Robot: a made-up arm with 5 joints. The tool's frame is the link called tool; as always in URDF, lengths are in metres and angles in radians. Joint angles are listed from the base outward. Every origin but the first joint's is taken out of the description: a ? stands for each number. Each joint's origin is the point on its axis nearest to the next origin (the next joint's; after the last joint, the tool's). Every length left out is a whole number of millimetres.
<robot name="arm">
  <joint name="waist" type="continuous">
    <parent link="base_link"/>
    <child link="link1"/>
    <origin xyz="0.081 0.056 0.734" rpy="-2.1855 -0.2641 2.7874"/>
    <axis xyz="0 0 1"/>
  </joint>
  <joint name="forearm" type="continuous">
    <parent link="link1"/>
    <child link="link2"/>
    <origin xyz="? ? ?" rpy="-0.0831 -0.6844 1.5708"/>
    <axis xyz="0 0 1"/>
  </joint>
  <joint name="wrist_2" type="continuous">
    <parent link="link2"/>
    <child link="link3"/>
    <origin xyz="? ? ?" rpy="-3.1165 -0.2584 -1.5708"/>
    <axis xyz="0 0 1"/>
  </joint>
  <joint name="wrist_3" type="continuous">
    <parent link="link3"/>
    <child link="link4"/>
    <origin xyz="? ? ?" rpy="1.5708 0 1.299"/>
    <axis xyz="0 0 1"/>
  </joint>
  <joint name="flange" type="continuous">
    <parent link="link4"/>
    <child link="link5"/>
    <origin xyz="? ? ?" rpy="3.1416 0 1.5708"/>
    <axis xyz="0 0 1"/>
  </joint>
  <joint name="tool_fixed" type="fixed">
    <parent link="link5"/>
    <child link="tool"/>
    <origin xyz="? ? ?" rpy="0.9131 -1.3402 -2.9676"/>
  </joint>
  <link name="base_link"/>
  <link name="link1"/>
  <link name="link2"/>
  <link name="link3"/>
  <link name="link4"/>
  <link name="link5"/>
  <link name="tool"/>
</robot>
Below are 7 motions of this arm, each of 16 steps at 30 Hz.
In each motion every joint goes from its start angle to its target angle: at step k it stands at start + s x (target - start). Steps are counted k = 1, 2, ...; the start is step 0. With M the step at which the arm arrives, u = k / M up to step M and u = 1 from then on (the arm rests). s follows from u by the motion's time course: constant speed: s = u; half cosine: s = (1 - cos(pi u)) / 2; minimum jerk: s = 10 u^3 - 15 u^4 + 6 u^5.
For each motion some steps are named. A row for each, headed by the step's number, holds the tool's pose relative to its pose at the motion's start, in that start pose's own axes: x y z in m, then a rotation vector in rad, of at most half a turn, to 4 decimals.
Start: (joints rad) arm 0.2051 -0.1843 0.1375 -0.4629 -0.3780
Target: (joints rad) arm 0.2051 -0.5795 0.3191 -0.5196 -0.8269
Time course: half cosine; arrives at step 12
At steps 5, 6, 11, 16:
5: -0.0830 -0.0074 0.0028 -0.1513 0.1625 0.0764
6: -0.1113 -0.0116 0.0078 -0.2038 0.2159 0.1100
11: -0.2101 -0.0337 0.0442 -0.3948 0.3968 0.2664
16: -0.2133 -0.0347 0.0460 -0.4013 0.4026 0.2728

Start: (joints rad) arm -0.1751 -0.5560 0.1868 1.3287 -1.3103
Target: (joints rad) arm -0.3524 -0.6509 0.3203 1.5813 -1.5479
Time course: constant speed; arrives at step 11
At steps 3, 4, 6, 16:
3: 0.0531 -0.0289 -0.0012 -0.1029 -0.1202 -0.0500
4: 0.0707 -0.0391 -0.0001 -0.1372 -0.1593 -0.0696
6: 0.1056 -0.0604 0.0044 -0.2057 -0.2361 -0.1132
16: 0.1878 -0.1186 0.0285 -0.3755 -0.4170 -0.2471

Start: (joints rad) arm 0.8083 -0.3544 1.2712 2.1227 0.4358
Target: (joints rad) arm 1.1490 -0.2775 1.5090 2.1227 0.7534
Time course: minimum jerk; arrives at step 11
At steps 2, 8, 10, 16:
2: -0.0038 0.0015 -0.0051 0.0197 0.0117 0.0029
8: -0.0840 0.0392 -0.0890 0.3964 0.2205 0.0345
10: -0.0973 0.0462 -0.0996 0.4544 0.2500 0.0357
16: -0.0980 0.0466 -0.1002 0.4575 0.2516 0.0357

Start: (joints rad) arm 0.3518 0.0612 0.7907 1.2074 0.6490
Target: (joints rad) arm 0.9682 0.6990 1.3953 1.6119 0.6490
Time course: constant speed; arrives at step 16
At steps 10, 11, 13, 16:
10: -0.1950 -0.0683 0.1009 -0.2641 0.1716 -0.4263
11: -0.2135 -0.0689 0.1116 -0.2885 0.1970 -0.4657
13: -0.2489 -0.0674 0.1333 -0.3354 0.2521 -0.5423
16: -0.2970 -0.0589 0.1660 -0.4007 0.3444 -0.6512

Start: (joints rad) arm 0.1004 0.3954 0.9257 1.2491 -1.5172
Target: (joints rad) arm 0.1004 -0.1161 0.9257 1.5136 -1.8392
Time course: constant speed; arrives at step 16
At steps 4, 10, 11, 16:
4: 0.0560 -0.0115 -0.0088 -0.0917 -0.1372 -0.0595
10: 0.1400 -0.0326 -0.0073 -0.2246 -0.3293 -0.1803
11: 0.1537 -0.0366 -0.0054 -0.2461 -0.3594 -0.2039
16: 0.2196 -0.0592 0.0106 -0.3496 -0.4999 -0.3367

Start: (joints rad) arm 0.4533 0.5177 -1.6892 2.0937 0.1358
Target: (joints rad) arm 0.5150 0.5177 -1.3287 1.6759 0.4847
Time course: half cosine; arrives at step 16
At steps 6, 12, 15, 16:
6: 0.0379 0.0509 -0.0422 0.2294 -0.0355 0.0959
12: 0.0999 0.1529 -0.0913 0.6138 -0.0606 0.3081
15: 0.1132 0.1800 -0.0989 0.7055 -0.0581 0.3688
16: 0.1141 0.1820 -0.0994 0.7118 -0.0578 0.3732

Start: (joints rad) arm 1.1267 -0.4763 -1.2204 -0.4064 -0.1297
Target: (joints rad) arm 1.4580 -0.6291 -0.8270 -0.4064 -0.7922
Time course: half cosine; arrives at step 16
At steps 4, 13, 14, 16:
4: -0.0066 -0.0272 0.0143 -0.1294 0.0188 -0.0178
13: -0.0552 -0.1482 0.1225 -0.7941 0.1313 -0.0733
14: -0.0587 -0.1540 0.1304 -0.8328 0.1390 -0.0742
16: -0.0617 -0.1585 0.1371 -0.8647 0.1455 -0.0747

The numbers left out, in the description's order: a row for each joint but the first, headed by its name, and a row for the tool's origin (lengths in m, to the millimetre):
forearm: -0.236 0.066 0
wrist_2: 0.016 0.028 0
wrist_3: 0.086 -0.088 0
flange: -0.087 -0.414 0
tool: -0.023 -0.054 0

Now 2 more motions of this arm.
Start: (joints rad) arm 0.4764 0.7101 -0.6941 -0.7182 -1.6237
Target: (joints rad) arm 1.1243 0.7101 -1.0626 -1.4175 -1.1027
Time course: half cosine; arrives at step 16
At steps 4, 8, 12, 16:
4: 0.0708 0.0351 -0.0077 0.1306 -0.0348 -0.0841
8: 0.2633 0.0841 -0.0005 0.4516 -0.2021 -0.2302
12: 0.4549 0.0816 0.0495 0.7569 -0.4647 -0.2646
16: 0.5249 0.0679 0.0821 0.8714 -0.5925 -0.2386

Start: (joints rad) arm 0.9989 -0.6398 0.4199 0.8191 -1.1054
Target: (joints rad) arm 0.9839 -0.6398 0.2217 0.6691 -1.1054
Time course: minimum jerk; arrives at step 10
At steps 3, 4, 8, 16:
3: -0.0086 0.0123 0.0044 0.0225 0.0256 -0.0183
4: -0.0162 0.0242 0.0091 0.0440 0.0494 -0.0360
8: -0.0408 0.0735 0.0319 0.1326 0.1408 -0.1125
16: -0.0426 0.0781 0.0343 0.1409 0.1489 -0.1200

